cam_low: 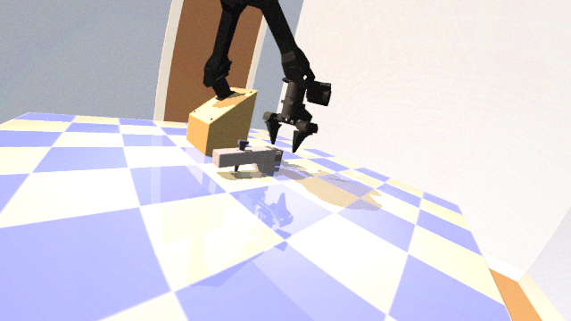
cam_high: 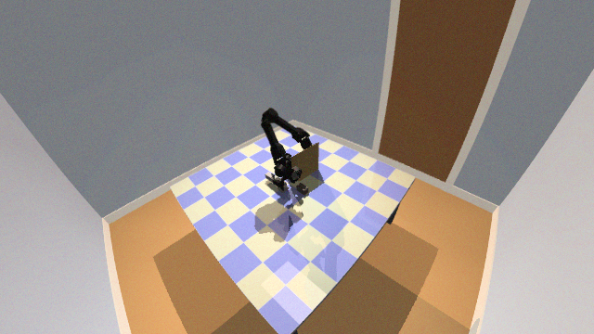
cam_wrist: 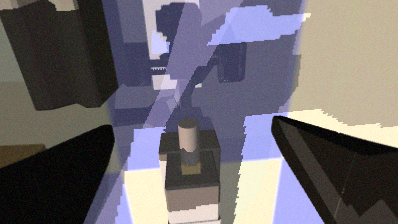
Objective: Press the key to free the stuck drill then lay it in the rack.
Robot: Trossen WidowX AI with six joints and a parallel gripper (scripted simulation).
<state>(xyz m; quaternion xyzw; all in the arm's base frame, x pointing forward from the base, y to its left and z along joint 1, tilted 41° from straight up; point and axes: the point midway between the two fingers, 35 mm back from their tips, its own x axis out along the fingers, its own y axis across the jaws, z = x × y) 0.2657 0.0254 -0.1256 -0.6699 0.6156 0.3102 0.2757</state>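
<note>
Right now the drill is 7 cm to the right of my gripper tip and 2 cm below it. Also, from my gripper tip: dark block: 8 cm behind, 3 cm to the left, 5 cm below; grey block housing: 1 cm ahead, 12 cm to the right, 3 cm below; blue-grey key: 1 cm ahead, 15 cm to the right, 1 cm below.
</note>
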